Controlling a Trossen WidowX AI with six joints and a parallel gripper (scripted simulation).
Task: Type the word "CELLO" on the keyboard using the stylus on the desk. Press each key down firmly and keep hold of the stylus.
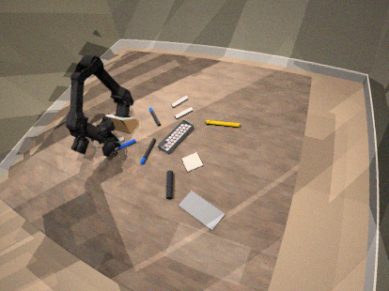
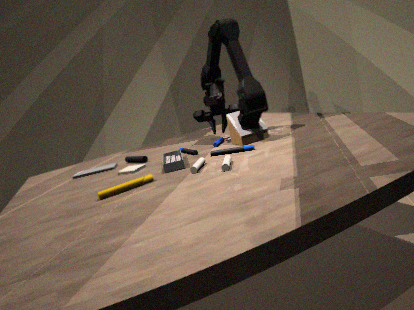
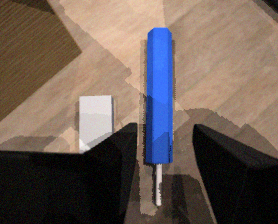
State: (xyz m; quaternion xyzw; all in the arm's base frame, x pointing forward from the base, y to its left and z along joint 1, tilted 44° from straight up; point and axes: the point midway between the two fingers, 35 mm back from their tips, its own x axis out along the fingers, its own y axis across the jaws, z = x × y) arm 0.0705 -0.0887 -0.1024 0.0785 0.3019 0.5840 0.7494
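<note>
My gripper tip is 30 mm above the stylus. From my gripper tip the other things lie so: dark cylinder (320 mm ahead, 50 mm to the right, 20 mm below); yellow marker (370 mm ahead, 330 mm to the left, 30 mm below); white card (350 mm ahead, 80 mm to the left, 30 mm below).
</note>
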